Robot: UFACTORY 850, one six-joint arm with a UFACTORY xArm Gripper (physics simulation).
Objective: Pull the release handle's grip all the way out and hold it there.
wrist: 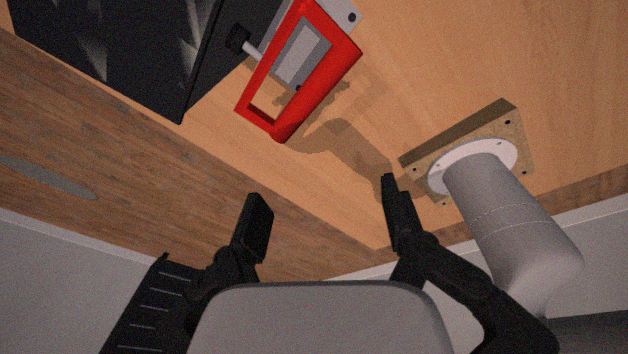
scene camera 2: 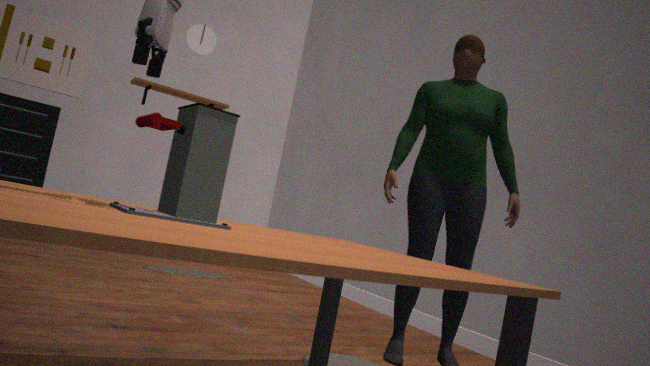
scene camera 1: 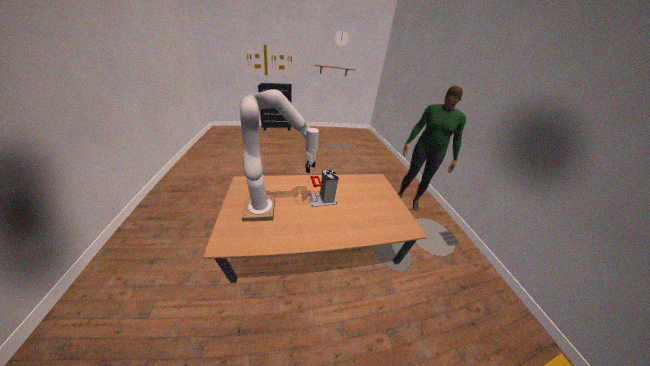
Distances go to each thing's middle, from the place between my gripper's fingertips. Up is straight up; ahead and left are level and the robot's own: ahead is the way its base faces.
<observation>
Now: hand 12 cm short of the grey base plate [scene camera 2: 127,209], 2 cm to the right of it and 31 cm above it.
</observation>
